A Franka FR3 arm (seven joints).
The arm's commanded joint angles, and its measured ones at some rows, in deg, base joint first. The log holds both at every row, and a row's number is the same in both.
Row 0, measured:
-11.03, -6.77, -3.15, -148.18, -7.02, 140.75, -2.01
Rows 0 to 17, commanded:
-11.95, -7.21, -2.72, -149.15, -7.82, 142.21, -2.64
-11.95, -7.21, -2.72, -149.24, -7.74, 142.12, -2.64
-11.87, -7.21, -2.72, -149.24, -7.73, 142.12, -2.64
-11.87, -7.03, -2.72, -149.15, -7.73, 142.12, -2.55
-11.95, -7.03, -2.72, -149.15, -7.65, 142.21, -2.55
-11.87, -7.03, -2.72, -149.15, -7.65, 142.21, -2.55
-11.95, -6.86, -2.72, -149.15, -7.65, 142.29, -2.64
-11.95, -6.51, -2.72, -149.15, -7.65, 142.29, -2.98
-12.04, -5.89, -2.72, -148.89, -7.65, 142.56, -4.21
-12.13, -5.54, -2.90, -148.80, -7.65, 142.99, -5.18
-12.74, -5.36, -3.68, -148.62, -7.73, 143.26, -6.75
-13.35, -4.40, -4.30, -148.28, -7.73, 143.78, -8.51
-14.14, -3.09, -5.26, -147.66, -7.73, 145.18, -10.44
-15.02, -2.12, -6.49, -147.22, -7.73, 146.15, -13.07
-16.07, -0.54, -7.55, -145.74, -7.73, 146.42, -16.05
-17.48, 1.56, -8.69, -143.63, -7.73, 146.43, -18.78
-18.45, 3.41, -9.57, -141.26, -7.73, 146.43, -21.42
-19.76, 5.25, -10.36, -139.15, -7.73, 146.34, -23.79
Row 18, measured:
-15.47, -4.32, -7.85, -145.67, -7.25, 143.84, -15.89
